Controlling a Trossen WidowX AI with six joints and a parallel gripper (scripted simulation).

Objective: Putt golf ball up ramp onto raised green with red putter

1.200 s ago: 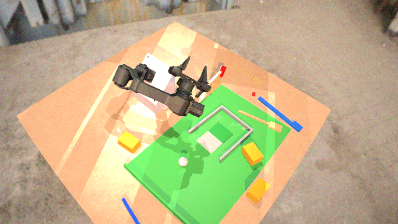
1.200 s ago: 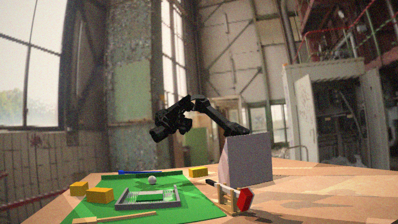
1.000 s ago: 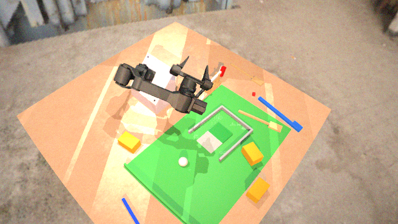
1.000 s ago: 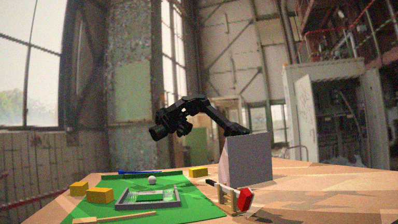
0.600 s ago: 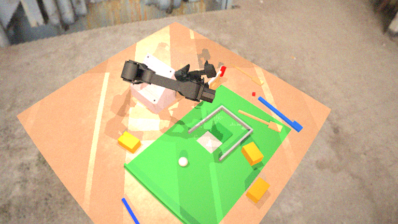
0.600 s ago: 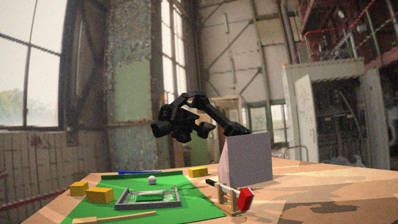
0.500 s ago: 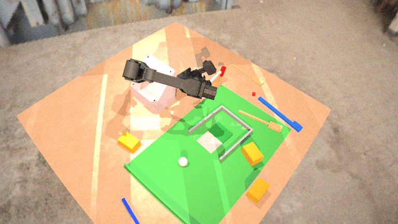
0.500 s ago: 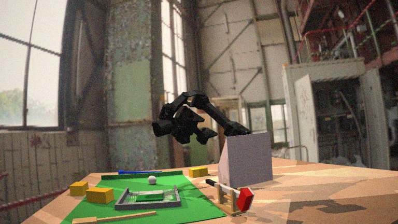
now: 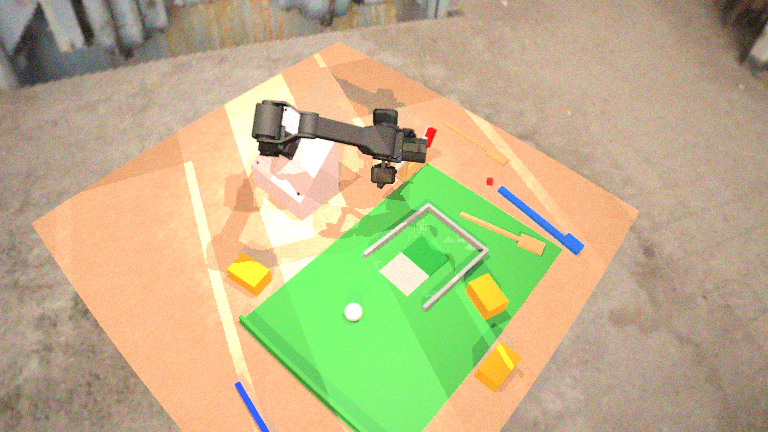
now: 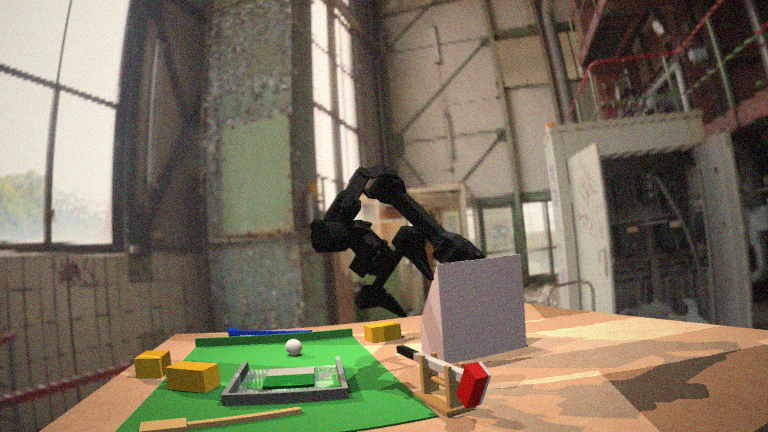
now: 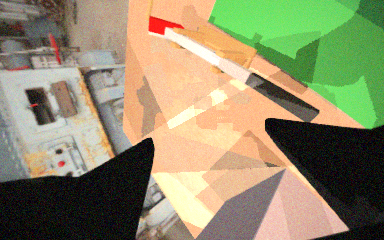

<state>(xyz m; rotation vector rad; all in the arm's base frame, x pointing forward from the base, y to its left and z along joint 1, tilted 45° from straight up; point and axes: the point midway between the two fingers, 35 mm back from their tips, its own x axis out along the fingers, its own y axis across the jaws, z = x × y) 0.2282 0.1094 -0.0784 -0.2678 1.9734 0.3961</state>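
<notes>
My gripper tip is now 130 mm above the wooden stand, 120 mm to the right of it and 20 mm short of it. Also, from my gripper tip: green mat: 260 mm ahead, 220 mm to the right, 160 mm below; then white golf ball: 380 mm to the right, 200 mm ahead, 140 mm below; then tiny red cube: 240 mm ahead, 220 mm to the left, 150 mm below.
</notes>
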